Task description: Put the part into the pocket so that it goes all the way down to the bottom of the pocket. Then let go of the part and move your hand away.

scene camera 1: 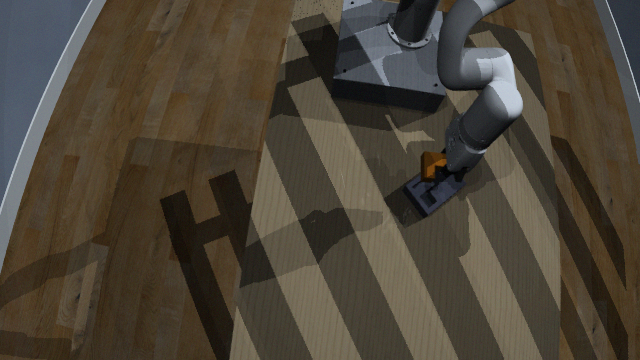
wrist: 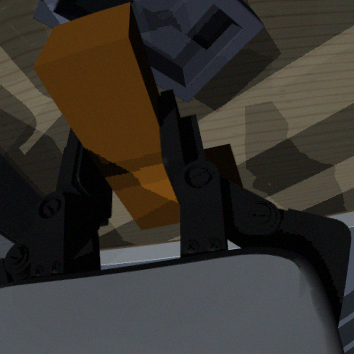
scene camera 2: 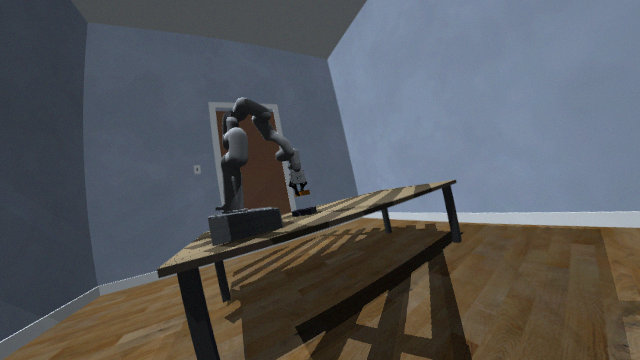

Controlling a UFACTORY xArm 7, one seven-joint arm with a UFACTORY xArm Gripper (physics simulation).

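The orange part is a thick block with a side arm that shows behind the right finger in the wrist view. My gripper is shut on it and holds it in the air. The dark blue-grey pocket block lies on the table below the part, with a clear gap between them in scene camera 2. In scene camera 1 the part overlaps the block's upper left edge. In the wrist view the part and fingers hide much of the pocket.
The wooden table carries the block and the arm's grey base box, which stands behind the block. Dark striped shadows cross the table top.
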